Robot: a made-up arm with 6 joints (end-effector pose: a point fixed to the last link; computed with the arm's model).
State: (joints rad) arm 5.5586 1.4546 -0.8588 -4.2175 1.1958 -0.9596
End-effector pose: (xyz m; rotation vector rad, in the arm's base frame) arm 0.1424 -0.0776 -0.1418 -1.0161 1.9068 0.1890
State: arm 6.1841 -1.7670 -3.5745 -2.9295 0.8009 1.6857
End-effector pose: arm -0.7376 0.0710 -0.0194 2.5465 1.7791 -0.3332
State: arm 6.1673 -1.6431 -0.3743 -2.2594 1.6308 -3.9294
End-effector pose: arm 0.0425 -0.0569 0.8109 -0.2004 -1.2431 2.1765
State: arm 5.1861 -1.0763 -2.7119 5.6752 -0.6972 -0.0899
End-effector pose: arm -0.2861 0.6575 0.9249 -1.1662 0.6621 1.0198
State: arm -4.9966 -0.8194 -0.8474 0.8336 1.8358 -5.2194
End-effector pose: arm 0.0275 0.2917 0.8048 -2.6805 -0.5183 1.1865
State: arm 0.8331 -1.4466 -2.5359 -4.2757 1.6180 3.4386
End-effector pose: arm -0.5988 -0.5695 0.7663 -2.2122 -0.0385 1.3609
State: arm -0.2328 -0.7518 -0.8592 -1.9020 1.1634 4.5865
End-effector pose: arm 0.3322 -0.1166 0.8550 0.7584 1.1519 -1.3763
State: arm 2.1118 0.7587 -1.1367 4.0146 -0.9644 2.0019
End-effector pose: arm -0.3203 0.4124 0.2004 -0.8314 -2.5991 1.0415
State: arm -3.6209 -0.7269 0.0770 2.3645 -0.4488 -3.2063
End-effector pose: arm -0.1272 0.1236 0.3426 0.3890 -2.9713 -0.6618
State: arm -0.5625 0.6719 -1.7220 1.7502 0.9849 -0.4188
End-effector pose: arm 0.6982 -0.4103 0.4654 -1.4340 1.0540 -0.7668
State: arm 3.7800 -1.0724 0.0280 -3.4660 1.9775 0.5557
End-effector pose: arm -0.1802 -0.1649 0.5438 0.1222 0.3378 -1.7838
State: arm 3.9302 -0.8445 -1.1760 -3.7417 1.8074 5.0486
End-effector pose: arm -0.0875 -0.1473 1.0674 1.1548 0.3207 2.3951
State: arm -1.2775 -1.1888 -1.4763 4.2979 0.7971 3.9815
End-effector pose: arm -0.0522 0.1385 1.1491 0.9499 0.1163 -2.4576
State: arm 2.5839 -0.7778 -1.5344 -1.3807 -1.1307 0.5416
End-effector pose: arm -0.0877 -0.0370 1.1079 1.1137 -0.3868 -0.7857
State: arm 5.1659 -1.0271 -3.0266 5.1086 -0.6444 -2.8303
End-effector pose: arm -0.2622 0.7030 0.8440 -0.8552 -1.2816 -1.9294
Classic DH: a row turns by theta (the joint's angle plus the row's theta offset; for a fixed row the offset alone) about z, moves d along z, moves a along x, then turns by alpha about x. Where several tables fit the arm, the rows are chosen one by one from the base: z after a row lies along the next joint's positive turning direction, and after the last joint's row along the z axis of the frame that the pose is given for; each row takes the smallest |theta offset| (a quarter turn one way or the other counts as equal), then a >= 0, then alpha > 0; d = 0 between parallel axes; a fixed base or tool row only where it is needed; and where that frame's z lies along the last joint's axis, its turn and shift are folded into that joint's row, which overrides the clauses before.
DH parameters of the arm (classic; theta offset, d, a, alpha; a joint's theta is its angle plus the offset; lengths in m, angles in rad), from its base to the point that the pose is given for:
joint 1: 0 0.408 0 -1.5708
joint 2: -1.3837 0 0.3603 0
joint 3: 1.3837 0 0.108 -1.5708
joint 4: 0 0.477 0 1.5708
joint 5: 0 0 0.05 -1.5708
joint 6: 0 0.064 0 0

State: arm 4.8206 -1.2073 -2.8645 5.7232 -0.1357 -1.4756
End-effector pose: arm -0.0588 0.8274 0.7893 -1.0273 -0.2320 -0.3571
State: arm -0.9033 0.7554 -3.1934 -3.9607 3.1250 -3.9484
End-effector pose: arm 0.3080 -0.3306 1.0278 -2.4036 1.1910 0.8971
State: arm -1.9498 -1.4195 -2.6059 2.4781 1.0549 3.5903
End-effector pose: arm 0.3325 0.7833 0.7753 -0.5955 1.7058 0.3936
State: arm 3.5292 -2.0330 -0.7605 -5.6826 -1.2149 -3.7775
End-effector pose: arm 0.3112 0.1743 0.7940 -0.7319 -1.1171 -2.6183
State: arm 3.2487 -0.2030 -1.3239 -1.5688 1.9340 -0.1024
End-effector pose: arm -0.5050 0.0237 0.8540 0.1132 2.0240 2.0143
